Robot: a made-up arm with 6 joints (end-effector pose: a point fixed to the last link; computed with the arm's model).
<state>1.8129 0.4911 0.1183 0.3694 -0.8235 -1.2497</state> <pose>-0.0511 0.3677 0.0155 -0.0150 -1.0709 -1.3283</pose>
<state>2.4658 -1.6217 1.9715 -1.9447 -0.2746 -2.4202</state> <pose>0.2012 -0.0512 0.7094 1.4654 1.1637 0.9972</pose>
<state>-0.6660 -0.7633 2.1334 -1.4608 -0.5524 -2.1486</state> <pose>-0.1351 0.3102 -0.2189 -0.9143 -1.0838 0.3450</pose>
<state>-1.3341 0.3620 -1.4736 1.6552 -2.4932 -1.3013</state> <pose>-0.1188 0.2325 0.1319 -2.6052 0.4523 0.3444</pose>
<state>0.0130 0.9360 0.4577 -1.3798 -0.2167 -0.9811</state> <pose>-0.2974 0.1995 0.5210 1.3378 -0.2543 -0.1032</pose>
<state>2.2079 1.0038 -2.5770 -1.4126 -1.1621 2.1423</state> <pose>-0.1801 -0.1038 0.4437 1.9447 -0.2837 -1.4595</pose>
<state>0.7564 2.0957 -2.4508 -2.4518 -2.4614 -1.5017</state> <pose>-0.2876 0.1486 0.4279 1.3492 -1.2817 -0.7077</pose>
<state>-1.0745 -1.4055 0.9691 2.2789 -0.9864 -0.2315</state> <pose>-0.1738 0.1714 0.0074 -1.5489 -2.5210 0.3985</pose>
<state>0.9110 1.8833 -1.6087 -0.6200 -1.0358 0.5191</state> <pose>0.1292 -0.0186 0.5706 0.7261 1.4546 0.4557</pose>
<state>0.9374 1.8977 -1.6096 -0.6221 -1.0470 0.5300</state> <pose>0.1231 -0.0189 0.5724 0.7178 1.4369 0.4609</pose>
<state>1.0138 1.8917 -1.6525 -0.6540 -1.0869 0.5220</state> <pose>0.0897 0.0143 0.5768 0.6181 1.3837 0.4313</pose>
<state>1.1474 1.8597 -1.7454 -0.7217 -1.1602 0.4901</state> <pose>0.0254 0.0861 0.5674 0.4219 1.2816 0.3433</pose>
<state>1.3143 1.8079 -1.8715 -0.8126 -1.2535 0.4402</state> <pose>-0.0455 0.1775 0.5214 0.1857 1.1428 0.1909</pose>
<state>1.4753 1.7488 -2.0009 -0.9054 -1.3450 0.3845</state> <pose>-0.0893 0.2582 0.4443 -0.0213 1.0067 0.0024</pose>
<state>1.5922 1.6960 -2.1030 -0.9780 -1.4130 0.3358</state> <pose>-0.0986 0.3092 0.3715 -0.1597 0.9148 -0.1647</pose>
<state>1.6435 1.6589 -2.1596 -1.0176 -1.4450 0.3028</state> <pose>-0.0930 0.3320 0.3307 -0.2278 0.8843 -0.2614</pose>
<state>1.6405 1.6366 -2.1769 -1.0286 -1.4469 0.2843</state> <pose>-0.0879 0.3387 0.3201 -0.2491 0.8993 -0.2885</pose>
